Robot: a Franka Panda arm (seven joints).
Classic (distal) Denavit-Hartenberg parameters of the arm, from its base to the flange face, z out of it. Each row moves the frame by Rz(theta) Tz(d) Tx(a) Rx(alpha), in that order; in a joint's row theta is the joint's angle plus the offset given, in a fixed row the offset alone. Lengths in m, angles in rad.
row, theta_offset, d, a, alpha
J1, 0, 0.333, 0, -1.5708
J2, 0, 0, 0, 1.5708
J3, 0, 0.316, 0.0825, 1.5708
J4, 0, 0, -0.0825, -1.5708
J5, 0, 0.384, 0, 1.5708
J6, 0, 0, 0.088, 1.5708
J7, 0, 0.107, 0, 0
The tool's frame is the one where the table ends.
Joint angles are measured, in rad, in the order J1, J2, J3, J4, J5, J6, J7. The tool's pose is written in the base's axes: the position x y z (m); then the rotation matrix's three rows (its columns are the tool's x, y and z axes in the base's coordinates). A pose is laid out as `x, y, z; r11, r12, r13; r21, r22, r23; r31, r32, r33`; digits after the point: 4 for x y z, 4 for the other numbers.
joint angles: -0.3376, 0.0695, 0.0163, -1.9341, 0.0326, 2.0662, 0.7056
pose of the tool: 0.5527, -0.1823, 0.4551; 0.5039, -0.8610, 0.0690; -0.8633, -0.5046, 0.0085; 0.0275, -0.0638, -0.9976
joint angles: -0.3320, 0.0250, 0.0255, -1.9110, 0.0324, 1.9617, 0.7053
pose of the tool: 0.5433, -0.1698, 0.4821; 0.5202, -0.8534, 0.0339; -0.8541, -0.5197, 0.0214; -0.0006, -0.0401, -0.9992
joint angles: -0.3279, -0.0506, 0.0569, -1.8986, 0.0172, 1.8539, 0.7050
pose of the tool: 0.5275, -0.1446, 0.5205; 0.5564, -0.8309, 0.0093; -0.8309, -0.5563, 0.0116; -0.0044, -0.0142, -0.9999
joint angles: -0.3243, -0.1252, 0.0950, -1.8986, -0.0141, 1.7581, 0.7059
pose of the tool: 0.5082, -0.1176, 0.5518; 0.5952, -0.8033, -0.0213; -0.8035, -0.5949, -0.0214; 0.0045, 0.0298, -0.9995
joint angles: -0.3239, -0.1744, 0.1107, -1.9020, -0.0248, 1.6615, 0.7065
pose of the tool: 0.4885, -0.1045, 0.5670; 0.6058, -0.7921, -0.0748; -0.7953, -0.6056, -0.0285; -0.0227, 0.0768, -0.9968
